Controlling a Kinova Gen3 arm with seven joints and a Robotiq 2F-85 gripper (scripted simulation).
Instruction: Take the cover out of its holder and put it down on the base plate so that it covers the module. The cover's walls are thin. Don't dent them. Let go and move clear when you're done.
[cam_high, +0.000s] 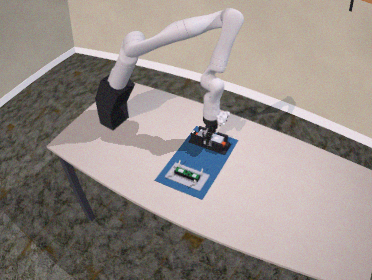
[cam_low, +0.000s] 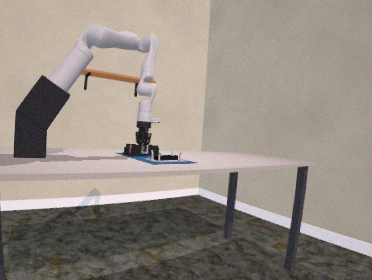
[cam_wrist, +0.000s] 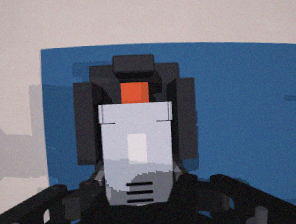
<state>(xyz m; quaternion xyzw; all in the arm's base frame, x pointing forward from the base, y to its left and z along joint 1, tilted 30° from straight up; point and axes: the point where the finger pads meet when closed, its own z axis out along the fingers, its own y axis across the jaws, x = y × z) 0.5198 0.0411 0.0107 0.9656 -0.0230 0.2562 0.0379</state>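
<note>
My hand is right at the light grey cover.
</note>
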